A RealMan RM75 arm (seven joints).
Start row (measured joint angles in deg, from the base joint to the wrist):
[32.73, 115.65, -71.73, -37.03, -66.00, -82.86, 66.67]
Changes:
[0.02, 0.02, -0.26, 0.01, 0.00, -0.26, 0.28]
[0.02, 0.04, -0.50, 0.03, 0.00, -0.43, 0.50]
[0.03, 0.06, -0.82, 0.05, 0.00, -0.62, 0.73]
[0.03, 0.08, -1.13, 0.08, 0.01, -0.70, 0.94]
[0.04, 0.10, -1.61, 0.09, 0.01, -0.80, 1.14]
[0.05, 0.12, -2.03, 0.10, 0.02, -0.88, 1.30]
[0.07, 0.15, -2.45, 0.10, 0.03, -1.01, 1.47]
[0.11, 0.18, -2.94, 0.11, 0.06, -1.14, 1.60]
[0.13, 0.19, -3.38, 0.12, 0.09, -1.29, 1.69]
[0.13, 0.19, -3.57, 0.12, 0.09, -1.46, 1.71]
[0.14, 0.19, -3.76, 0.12, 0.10, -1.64, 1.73]
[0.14, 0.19, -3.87, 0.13, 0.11, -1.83, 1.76]
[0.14, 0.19, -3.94, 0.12, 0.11, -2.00, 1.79]
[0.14, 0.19, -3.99, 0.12, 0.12, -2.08, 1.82]
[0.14, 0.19, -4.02, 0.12, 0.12, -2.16, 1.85]
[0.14, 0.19, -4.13, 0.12, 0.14, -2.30, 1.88]
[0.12, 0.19, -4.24, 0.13, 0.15, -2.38, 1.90]
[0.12, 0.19, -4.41, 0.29, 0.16, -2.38, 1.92]
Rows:
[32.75, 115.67, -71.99, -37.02, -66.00, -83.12, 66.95]
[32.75, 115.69, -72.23, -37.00, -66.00, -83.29, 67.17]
[32.76, 115.71, -72.55, -36.98, -66.00, -83.48, 67.40]
[32.76, 115.73, -72.86, -36.95, -65.99, -83.56, 67.61]
[32.77, 115.75, -73.34, -36.94, -65.99, -83.66, 67.81]
[32.78, 115.77, -73.76, -36.93, -65.98, -83.74, 67.97]
[32.80, 115.80, -74.18, -36.93, -65.97, -83.87, 68.14]
[32.84, 115.83, -74.67, -36.92, -65.94, -84.00, 68.27]
[32.86, 115.84, -75.11, -36.91, -65.91, -84.15, 68.36]
[32.86, 115.84, -75.30, -36.91, -65.91, -84.32, 68.38]
[32.87, 115.84, -75.49, -36.91, -65.90, -84.50, 68.40]
[32.87, 115.84, -75.60, -36.90, -65.89, -84.69, 68.43]
[32.87, 115.84, -75.67, -36.91, -65.89, -84.86, 68.46]
[32.87, 115.84, -75.72, -36.91, -65.88, -84.94, 68.49]
[32.87, 115.84, -75.75, -36.91, -65.88, -85.02, 68.52]
[32.87, 115.84, -75.86, -36.91, -65.86, -85.16, 68.55]
[32.85, 115.84, -75.97, -36.90, -65.85, -85.24, 68.57]
[32.85, 115.84, -76.14, -36.74, -65.84, -85.24, 68.59]

